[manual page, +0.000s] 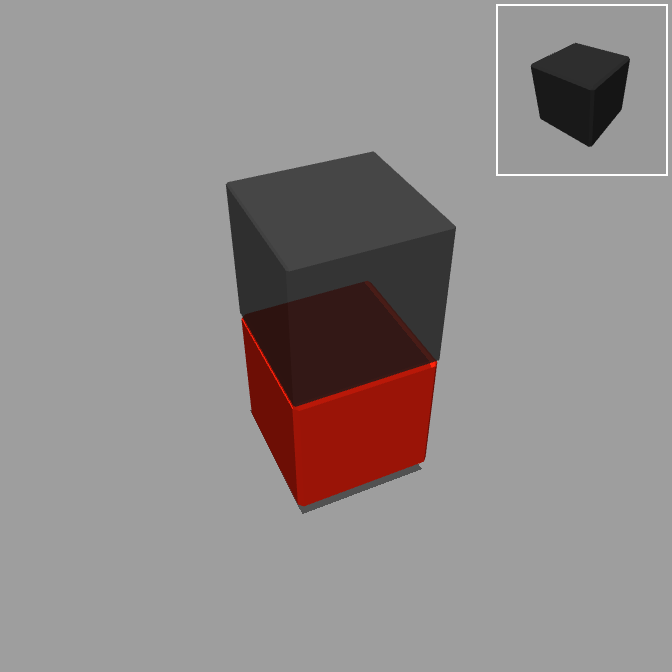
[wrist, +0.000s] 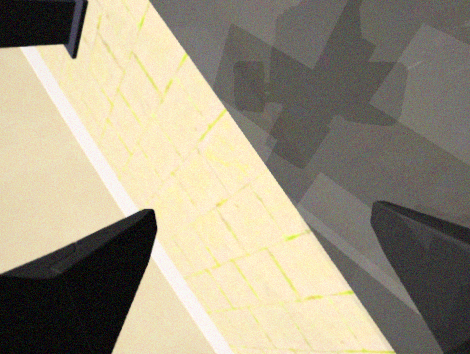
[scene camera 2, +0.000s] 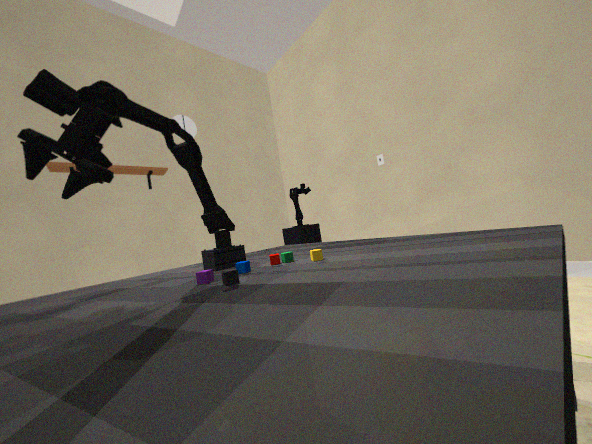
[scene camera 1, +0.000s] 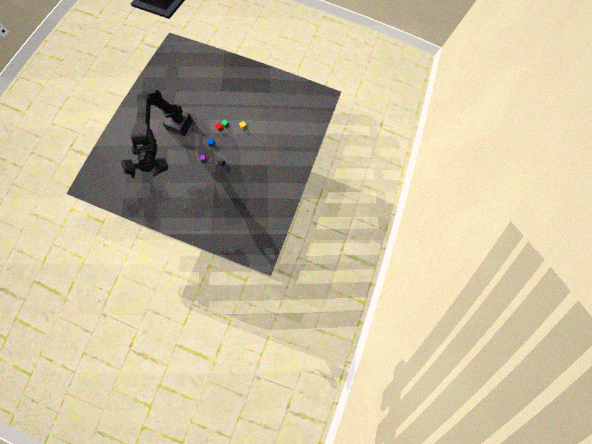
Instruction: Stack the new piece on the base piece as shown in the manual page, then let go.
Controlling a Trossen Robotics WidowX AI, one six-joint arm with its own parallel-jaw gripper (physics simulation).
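Places are measured from the arm's base along level axes (x down, y ahead, z right), in millimetres.
Pixels of known places: gripper, fingertip midpoint: [wrist: 262, 215] [scene camera 2: 46, 189] [scene camera 1: 143, 176]; arm's base, link origin: [scene camera 2: 224, 247] [scene camera 1: 177, 118].
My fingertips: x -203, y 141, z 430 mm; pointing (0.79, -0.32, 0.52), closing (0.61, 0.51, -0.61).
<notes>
Ahead of a thing's pixels: the offset from my fingertips to its top centre. Level surfaces: height alone.
Six small cubes stand apart from the gripper on the dark table top: red {dz -510, dx +246, dy +81 mm} [scene camera 1: 219, 127] [scene camera 2: 275, 259], green {dz -546, dx +246, dy +102 mm} [scene camera 1: 225, 123] [scene camera 2: 287, 257], yellow {dz -582, dx +246, dy +207 mm} [scene camera 1: 243, 125] [scene camera 2: 316, 255], blue {dz -395, dx +246, dy +84 mm} [scene camera 1: 210, 142] [scene camera 2: 243, 267], purple {dz -282, dx +246, dy +90 mm} [scene camera 1: 202, 158] [scene camera 2: 204, 277] and black {dz -308, dx +246, dy +201 mm} [scene camera 1: 221, 162] [scene camera 2: 230, 278]. The red and green cubes are side by side, very close; whether they touch is too small to tell. None is stacked. My gripper [scene camera 1: 144, 174] [scene camera 2: 48, 188] [wrist: 262, 215] is wide open and empty, high above the table, left of the cubes in both scene views. No cube shows in the wrist view.
The dark table {dx +277 mm} [scene camera 1: 200, 65] [scene camera 2: 400, 350] [wrist: 310, 200] has an edge crossing the wrist view, with pale tiled floor beyond. My arm's base [scene camera 1: 177, 124] [scene camera 2: 223, 257] stands near the red and blue cubes. A second, smaller-looking arm [scene camera 2: 298, 205] stands in the background. Striped shadows fall on the table.
</notes>
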